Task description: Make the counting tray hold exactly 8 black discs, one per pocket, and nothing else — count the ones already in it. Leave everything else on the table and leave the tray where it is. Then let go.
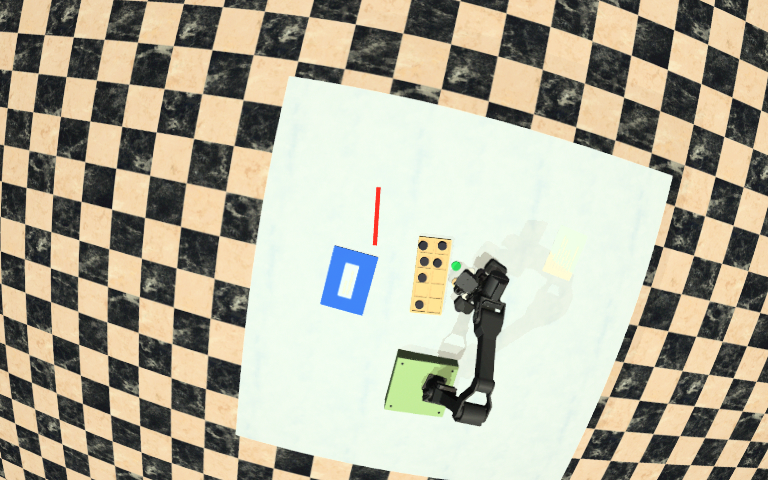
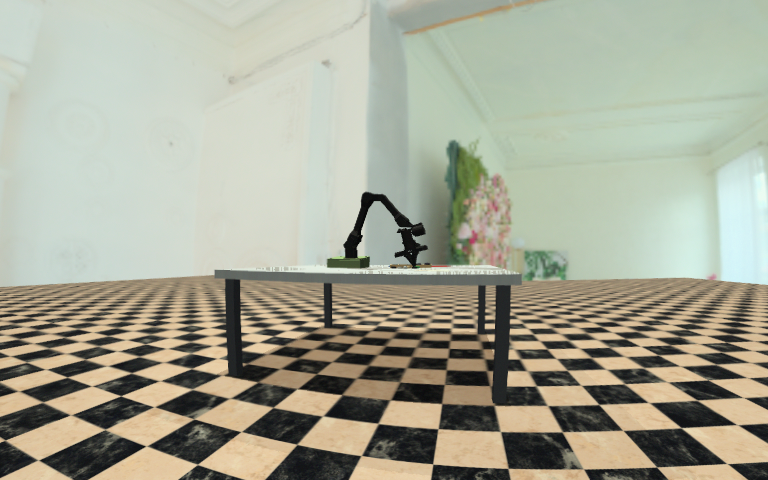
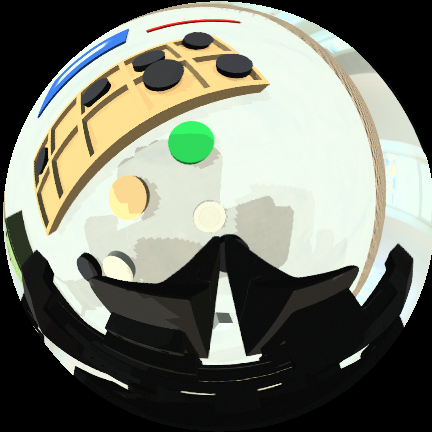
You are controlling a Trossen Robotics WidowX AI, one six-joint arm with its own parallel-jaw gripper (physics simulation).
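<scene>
The tan counting tray (image 1: 425,290) (image 3: 120,134) has two columns of pockets. Its two far rows hold two black discs each; the right disc (image 1: 437,262) (image 3: 163,75) of the second row sits off-centre toward the divider. The third row (image 1: 421,277) and the nearest row have a black disc on the left; the other pockets are empty. My gripper (image 2: 414,264) (image 3: 221,241) is shut, low over the table right of the tray. A black disc (image 3: 223,265) shows partly beneath the fingertips, not visibly pinched. Another black disc (image 3: 89,266) lies by the left finger.
Green (image 1: 456,265) (image 3: 191,142), tan (image 3: 128,197) and cream (image 3: 210,216) discs lie between tray and gripper; a white disc (image 3: 118,266) is near the left finger. A grey block (image 3: 223,318), blue frame (image 1: 327,289), red strip (image 1: 376,216) and pale yellow pad (image 1: 557,267) lie farther out.
</scene>
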